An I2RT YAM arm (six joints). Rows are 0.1 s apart.
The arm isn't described. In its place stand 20 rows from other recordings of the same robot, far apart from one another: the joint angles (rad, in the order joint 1, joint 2, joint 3, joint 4, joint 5, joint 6), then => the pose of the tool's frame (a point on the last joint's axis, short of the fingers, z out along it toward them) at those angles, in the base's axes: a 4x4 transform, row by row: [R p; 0 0 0 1], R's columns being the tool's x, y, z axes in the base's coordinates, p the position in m.
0.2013 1.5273 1.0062 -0.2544 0.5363 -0.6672 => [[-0.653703 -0.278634 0.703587 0.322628], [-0.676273 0.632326 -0.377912 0.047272], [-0.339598 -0.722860 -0.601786 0.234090], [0 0 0 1]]
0.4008 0.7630 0.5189 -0.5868 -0.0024 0.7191 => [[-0.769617 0.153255 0.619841 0.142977], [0.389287 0.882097 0.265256 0.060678], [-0.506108 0.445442 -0.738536 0.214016], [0 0 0 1]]
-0.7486 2.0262 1.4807 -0.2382 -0.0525 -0.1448 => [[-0.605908 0.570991 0.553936 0.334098], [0.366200 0.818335 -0.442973 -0.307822], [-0.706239 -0.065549 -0.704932 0.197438], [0 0 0 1]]
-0.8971 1.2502 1.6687 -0.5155 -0.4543 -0.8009 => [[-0.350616 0.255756 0.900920 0.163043], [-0.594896 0.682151 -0.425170 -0.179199], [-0.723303 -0.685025 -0.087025 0.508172], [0 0 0 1]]
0.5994 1.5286 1.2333 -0.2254 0.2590 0.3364 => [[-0.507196 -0.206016 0.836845 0.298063], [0.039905 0.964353 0.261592 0.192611], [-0.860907 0.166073 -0.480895 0.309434], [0 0 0 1]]
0.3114 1.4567 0.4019 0.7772 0.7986 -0.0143 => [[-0.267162 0.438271 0.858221 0.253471], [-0.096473 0.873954 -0.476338 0.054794], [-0.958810 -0.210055 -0.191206 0.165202], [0 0 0 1]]
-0.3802 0.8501 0.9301 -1.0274 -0.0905 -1.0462 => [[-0.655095 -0.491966 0.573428 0.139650], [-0.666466 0.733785 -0.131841 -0.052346], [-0.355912 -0.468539 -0.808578 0.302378], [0 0 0 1]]
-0.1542 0.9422 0.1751 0.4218 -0.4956 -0.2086 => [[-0.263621 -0.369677 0.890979 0.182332], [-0.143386 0.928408 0.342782 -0.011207], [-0.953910 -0.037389 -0.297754 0.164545], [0 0 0 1]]
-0.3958 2.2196 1.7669 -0.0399 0.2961 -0.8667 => [[-0.744358 0.059696 0.665107 0.476979], [-0.479081 0.646110 -0.594157 -0.210564], [-0.465202 -0.760906 -0.452338 0.219554], [0 0 0 1]]
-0.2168 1.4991 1.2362 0.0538 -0.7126 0.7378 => [[-0.460657 -0.205367 0.863493 0.348767], [0.622645 0.618550 0.479281 -0.052986], [-0.632542 0.758433 -0.157068 0.350138], [0 0 0 1]]
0.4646 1.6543 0.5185 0.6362 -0.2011 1.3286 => [[-0.681114 0.272903 0.679417 0.260768], [0.722668 0.399642 0.563948 0.138649], [-0.117621 0.875106 -0.469420 0.127520], [0 0 0 1]]
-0.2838 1.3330 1.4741 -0.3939 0.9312 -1.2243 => [[-0.940176 0.084180 0.330125 0.264794], [-0.310567 0.186593 -0.932057 -0.106986], [-0.140060 -0.978824 -0.149287 0.440108], [0 0 0 1]]
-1.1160 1.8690 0.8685 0.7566 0.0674 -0.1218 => [[-0.217684 0.905278 0.364807 0.167679], [0.169217 0.403116 -0.899368 -0.348370], [-0.961238 -0.134047 -0.240941 0.165569], [0 0 0 1]]
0.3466 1.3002 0.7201 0.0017 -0.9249 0.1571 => [[-0.638228 -0.742666 0.202762 0.241599], [-0.130389 0.363854 0.922285 0.117487], [-0.758725 0.562190 -0.329058 0.231624], [0 0 0 1]]
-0.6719 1.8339 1.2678 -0.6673 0.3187 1.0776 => [[0.242538 0.968801 0.050991 0.277397], [0.875875 -0.196068 -0.440909 -0.234880], [-0.417155 0.151599 -0.896102 0.185924], [0 0 0 1]]
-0.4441 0.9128 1.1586 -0.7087 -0.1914 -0.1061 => [[-0.429353 0.223887 0.874946 0.164613], [0.089150 0.974561 -0.205629 -0.070823], [-0.898726 -0.010286 -0.438390 0.391545], [0 0 0 1]]
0.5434 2.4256 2.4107 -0.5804 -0.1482 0.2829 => [[-0.632863 -0.457559 0.624599 0.472732], [-0.059746 0.833155 0.549803 0.291701], [-0.771955 0.310633 -0.554610 0.281885], [0 0 0 1]]
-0.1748 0.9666 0.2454 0.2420 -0.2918 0.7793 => [[-0.382622 0.258749 0.886933 0.188448], [0.751061 0.646180 0.135494 -0.022880], [-0.538060 0.717983 -0.441579 0.164215], [0 0 0 1]]
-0.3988 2.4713 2.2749 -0.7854 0.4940 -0.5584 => [[-0.959609 0.089838 0.266609 0.488674], [-0.101849 0.772437 -0.626871 -0.224234], [-0.262256 -0.628705 -0.732087 0.200946], [0 0 0 1]]
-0.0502 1.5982 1.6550 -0.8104 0.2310 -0.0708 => [[-0.696946 0.166709 0.697478 0.346818], [-0.033933 0.963848 -0.264283 -0.025586], [-0.716321 -0.207858 -0.666093 0.376865], [0 0 0 1]]
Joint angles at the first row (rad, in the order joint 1, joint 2, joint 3, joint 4, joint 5, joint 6):
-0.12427 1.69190 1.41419 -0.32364 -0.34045 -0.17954
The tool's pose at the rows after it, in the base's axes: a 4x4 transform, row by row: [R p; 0 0 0 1], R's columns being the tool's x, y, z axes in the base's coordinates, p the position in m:
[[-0.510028 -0.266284 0.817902 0.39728], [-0.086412 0.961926 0.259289 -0.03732], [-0.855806 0.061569 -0.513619 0.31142], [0 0 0 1]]
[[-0.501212 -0.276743 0.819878 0.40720], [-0.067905 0.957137 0.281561 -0.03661], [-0.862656 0.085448 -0.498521 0.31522], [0 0 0 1]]
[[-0.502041 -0.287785 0.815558 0.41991], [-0.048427 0.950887 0.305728 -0.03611], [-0.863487 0.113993 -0.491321 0.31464], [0 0 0 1]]
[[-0.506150 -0.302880 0.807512 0.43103], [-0.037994 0.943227 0.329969 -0.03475], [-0.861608 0.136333 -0.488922 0.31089], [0 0 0 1]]
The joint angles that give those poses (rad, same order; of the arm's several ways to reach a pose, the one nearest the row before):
-0.12577 1.71186 1.45409 -0.32519 -0.36810 -0.16115
-0.12275 1.74711 1.50470 -0.32674 -0.38961 -0.13965
-0.11965 1.79617 1.55993 -0.32981 -0.41249 -0.11817
-0.11507 1.84067 1.60140 -0.32984 -0.43400 -0.10585

